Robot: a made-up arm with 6 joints. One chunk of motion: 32 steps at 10 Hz.
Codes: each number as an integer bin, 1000 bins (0 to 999) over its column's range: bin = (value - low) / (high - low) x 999, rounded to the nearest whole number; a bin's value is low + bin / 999 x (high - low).
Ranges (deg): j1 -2..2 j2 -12..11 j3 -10..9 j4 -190..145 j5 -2..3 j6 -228..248
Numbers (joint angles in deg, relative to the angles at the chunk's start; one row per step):
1: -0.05 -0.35 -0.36 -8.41 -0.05 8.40
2: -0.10 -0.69 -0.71 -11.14 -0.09 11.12
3: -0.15 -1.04 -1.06 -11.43 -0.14 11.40
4: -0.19 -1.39 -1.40 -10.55 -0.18 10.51
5: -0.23 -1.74 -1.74 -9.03 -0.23 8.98
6: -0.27 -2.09 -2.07 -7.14 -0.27 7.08
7: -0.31 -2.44 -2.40 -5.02 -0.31 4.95
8: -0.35 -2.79 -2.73 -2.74 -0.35 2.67
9: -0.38 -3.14 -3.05 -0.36 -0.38 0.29
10: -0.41 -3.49 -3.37 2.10 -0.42 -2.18
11: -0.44 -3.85 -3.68 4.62 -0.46 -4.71
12: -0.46 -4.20 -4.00 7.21 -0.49 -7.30
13: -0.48 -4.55 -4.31 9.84 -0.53 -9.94
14: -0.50 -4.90 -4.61 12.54 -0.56 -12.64
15: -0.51 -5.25 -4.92 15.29 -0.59 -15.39
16: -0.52 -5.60 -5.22 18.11 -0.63 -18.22
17: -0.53 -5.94 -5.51 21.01 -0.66 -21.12
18: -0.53 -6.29 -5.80 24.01 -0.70 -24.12
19: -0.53 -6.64 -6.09 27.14 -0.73 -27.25
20: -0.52 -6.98 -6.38 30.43 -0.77 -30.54
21: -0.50 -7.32 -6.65 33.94 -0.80 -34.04
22: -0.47 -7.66 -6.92 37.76 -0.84 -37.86
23: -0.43 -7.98 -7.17 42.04 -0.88 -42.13
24: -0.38 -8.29 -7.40 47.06 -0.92 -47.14
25: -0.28 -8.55 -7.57 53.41 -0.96 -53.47
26: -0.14 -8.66 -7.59 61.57 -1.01 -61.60
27: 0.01 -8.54 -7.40 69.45 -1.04 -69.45
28: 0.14 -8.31 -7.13 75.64 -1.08 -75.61
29: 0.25 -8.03 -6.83 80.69 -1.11 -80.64
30: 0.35 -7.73 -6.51 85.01 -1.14 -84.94
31: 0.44 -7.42 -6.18 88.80 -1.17 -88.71
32: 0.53 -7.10 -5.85 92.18 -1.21 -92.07
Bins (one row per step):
1: 487 506 507 542 390 496
2: 475 491 488 533 382 502
3: 462 476 470 533 372 502
4: 452 461 452 535 364 501
5: 442 446 434 540 354 497
6: 432 430 417 545 346 493
7: 422 415 400 552 338 489
8: 412 400 382 558 330 484
9: 405 385 365 566 324 479
10: 397 370 349 573 316 474
11: 390 354 332 580 308 469
12: 385 339 315 588 302 463
13: 380 324 299 596 294 458
14: 375 308 283 604 288 452
15: 372 293 267 612 282 446
16: 370 278 251 621 274 440
17: 367 263 236 629 268 434
18: 367 248 221 638 260 428
19: 367 233 206 648 254 421
20: 370 218 190 657 246 414
21: 375 203 176 668 240 407
22: 382 189 162 679 232 399
23: 392 175 149 692 224 390
24: 405 161 137 707 216 380
25: 430 150 128 726 208 366
26: 465 145 127 750 198 349
27: 502 150 137 774 192 333
28: 534 160 151 792 184 320
29: 562 172 167 807 178 309
30: 587 185 184 820 172 300
31: 609 199 201 831 166 292
32: 632 213 218 841 158 285

